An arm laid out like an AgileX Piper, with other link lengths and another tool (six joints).
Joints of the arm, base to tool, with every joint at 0 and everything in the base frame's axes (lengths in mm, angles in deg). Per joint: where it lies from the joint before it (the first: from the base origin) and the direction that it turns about. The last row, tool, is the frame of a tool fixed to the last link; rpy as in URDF.
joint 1: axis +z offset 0 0 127.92
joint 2: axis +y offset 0 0 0
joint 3: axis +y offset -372.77 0 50.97
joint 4: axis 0.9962 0 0.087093 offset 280.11 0 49.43
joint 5: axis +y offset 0 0 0
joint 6: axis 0.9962 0 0.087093 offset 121.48 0 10.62
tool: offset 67.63 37 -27.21 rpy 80.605 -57.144 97.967
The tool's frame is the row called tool.
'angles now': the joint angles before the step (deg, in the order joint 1, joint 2, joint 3, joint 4, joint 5, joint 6). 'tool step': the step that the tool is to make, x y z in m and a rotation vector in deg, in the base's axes. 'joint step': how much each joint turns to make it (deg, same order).
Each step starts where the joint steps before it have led.
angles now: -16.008, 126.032, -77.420, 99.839, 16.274, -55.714
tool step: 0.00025, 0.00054, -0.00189, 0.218, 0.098, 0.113
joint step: 0.000, 0.247, -0.056, 0.055, 0.211, -0.002
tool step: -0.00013, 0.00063, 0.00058, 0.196, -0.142, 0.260
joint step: -0.051, 0.001, -0.001, 0.000, 0.390, -0.053
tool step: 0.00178, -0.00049, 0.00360, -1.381, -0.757, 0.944
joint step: 0.000, -0.122, -0.537, 0.050, -0.005, -1.579
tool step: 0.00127, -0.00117, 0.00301, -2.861, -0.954, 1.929
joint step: -0.053, -0.122, -0.655, -0.001, -0.067, -3.311
